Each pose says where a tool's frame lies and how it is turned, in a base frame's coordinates. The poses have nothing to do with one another.
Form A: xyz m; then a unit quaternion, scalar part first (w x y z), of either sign.
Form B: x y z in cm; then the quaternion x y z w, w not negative. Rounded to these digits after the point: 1 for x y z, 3 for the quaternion.
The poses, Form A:
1: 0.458 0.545 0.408 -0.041 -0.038 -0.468 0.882
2: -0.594 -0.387 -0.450 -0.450 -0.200 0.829 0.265
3: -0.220 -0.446 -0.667 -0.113 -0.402 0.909 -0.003
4: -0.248 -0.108 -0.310 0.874 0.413 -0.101 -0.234
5: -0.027 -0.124 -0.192 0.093 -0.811 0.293 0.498
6: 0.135 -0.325 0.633 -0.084 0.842 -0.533 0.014
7: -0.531 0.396 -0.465 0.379 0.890 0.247 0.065
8: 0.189 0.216 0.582 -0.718 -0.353 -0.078 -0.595
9: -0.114 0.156 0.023 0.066 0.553 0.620 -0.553
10: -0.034 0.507 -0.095 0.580 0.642 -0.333 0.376
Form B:
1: 45.8 54.5 40.8 0.038 0.468 -0.882 0.041
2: -59.4 -38.7 -45.0 0.200 -0.829 -0.265 0.450
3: -22.0 -44.6 -66.7 0.402 -0.909 0.003 0.113
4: -24.8 -10.8 -31.0 0.413 -0.101 -0.234 0.874
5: -2.7 -12.4 -19.2 -0.811 0.293 0.498 0.093
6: 13.5 -32.5 63.3 -0.842 0.533 -0.014 0.084
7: -53.1 39.6 -46.5 0.890 0.247 0.065 0.379
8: 18.9 21.6 58.2 0.353 0.078 0.595 0.718
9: -11.4 15.6 2.3 0.553 0.620 -0.553 0.066
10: -3.4 50.7 -9.5 0.642 -0.333 0.376 0.580
